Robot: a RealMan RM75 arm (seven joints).
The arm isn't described. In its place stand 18 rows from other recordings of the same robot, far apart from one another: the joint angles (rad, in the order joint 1, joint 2, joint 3, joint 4, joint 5, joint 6, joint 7), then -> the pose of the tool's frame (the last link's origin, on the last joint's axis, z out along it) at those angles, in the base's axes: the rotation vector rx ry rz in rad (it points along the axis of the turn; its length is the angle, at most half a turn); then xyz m.
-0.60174 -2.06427 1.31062 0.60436 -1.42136 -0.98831 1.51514 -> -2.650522 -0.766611 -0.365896 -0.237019 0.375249 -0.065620
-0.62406 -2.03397 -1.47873 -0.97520 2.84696 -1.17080 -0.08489 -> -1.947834 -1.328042 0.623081 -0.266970 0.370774 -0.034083
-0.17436 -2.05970 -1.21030 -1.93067 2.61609 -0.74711 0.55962 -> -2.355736 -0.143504 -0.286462 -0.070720 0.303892 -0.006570
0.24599 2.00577 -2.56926 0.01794 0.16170 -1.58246 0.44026 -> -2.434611 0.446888 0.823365 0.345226 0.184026 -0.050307
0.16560 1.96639 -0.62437 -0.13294 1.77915 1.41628 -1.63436 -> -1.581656 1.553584 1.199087 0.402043 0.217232 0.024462
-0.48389 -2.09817 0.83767 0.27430 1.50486 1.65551 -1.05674 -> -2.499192 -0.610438 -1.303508 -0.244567 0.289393 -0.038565
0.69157 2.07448 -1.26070 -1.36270 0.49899 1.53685 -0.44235 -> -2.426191 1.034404 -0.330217 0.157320 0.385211 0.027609
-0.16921 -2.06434 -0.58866 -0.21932 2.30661 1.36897 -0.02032 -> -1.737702 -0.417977 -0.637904 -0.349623 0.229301 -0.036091
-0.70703 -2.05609 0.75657 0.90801 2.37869 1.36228 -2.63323 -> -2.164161 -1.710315 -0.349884 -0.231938 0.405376 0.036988
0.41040 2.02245 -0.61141 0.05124 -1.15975 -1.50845 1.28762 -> -1.627747 1.309689 1.494117 0.325293 0.288069 -0.002016
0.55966 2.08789 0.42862 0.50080 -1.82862 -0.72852 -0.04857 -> -1.933264 0.805805 0.602091 0.251832 0.342529 -0.121879
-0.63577 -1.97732 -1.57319 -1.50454 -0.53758 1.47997 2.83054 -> -2.030682 -1.497230 0.195394 -0.140319 0.370255 0.017856
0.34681 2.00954 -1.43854 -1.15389 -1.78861 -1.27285 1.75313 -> -2.863278 0.447599 0.355228 0.206691 0.323977 -0.017710
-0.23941 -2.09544 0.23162 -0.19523 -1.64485 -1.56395 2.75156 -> -1.687251 -0.723867 -1.026819 -0.329057 0.216989 -0.046648
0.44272 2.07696 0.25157 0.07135 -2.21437 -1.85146 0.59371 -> -1.976791 0.346660 1.526083 0.247469 0.262123 -0.019338
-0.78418 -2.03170 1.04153 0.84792 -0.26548 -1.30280 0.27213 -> -1.988094 -1.524397 0.435696 -0.263330 0.407464 0.024838
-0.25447 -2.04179 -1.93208 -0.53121 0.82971 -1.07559 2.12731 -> -1.897088 -0.774861 -0.916958 -0.326492 0.326677 0.024803
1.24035 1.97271 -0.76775 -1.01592 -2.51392 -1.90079 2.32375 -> -2.973127 0.668444 -0.125730 0.022959 0.417157 0.072360
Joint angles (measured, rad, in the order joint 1, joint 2, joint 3, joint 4, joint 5, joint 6, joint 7), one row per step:
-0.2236, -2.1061, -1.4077, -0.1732, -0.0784, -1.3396, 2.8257
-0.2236, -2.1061, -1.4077, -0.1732, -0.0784, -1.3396, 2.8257
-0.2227, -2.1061, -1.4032, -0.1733, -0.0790, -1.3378, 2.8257
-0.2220, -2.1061, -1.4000, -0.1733, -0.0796, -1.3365, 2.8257
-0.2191, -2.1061, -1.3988, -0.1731, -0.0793, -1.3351, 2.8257
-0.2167, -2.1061, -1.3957, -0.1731, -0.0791, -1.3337, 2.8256
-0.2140, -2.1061, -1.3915, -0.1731, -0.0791, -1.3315, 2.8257
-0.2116, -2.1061, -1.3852, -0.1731, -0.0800, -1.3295, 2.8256
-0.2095, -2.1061, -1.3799, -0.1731, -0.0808, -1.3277, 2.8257
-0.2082, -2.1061, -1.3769, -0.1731, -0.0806, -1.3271, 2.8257
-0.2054, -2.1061, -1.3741, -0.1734, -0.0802, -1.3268, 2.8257
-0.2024, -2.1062, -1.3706, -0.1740, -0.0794, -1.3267, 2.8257
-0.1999, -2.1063, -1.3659, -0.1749, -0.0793, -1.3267, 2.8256
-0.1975, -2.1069, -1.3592, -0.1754, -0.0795, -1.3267, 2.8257
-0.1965, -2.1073, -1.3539, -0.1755, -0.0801, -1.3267, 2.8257
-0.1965, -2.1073, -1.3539, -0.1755, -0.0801, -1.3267, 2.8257
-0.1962, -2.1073, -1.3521, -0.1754, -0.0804, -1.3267, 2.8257
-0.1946, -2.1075, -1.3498, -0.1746, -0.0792, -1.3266, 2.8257
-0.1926, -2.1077, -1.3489, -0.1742, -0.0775, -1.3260, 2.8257
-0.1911, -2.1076, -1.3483, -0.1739, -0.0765, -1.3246, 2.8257
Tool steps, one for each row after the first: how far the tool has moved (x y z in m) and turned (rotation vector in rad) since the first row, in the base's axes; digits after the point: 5 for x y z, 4 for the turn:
0.00000, 0.00000, 0.00000, 0.0000, 0.0000, 0.0000
-0.00009, -0.00042, -0.00075, -0.0041, 0.0010, 0.0004
-0.00020, -0.00074, -0.00127, -0.0070, 0.0016, 0.0009
-0.00105, -0.00181, -0.00160, -0.0090, 0.0023, 0.0043
-0.00157, -0.00275, -0.00221, -0.0125, 0.0031, 0.0063
-0.00219, -0.00382, -0.00301, -0.0170, 0.0045, 0.0087
-0.00258, -0.00485, -0.00402, -0.0226, 0.0056, 0.0100
-0.00295, -0.00575, -0.00487, -0.0273, 0.0068, 0.0114
-0.00309, -0.00633, -0.00540, -0.0303, 0.0076, 0.0115
-0.00351, -0.00738, -0.00588, -0.0330, 0.0082, 0.0127
-0.00378, -0.00851, -0.00653, -0.0363, 0.0088, 0.0131
-0.00380, -0.00944, -0.00725, -0.0400, 0.0092, 0.0124
-0.00359, -0.01051, -0.00846, -0.0454, 0.0097, 0.0110
-0.00331, -0.01108, -0.00936, -0.0494, 0.0100, 0.0095
-0.00331, -0.01108, -0.00936, -0.0494, 0.0100, 0.0095
-0.00328, -0.01127, -0.00960, -0.0507, 0.0103, 0.0091
-0.00354, -0.01212, -0.01022, -0.0540, 0.0111, 0.0097
-0.00396, -0.01299, -0.01070, -0.0566, 0.0119, 0.0112
-0.00447, -0.01361, -0.01099, -0.0587, 0.0128, 0.0133

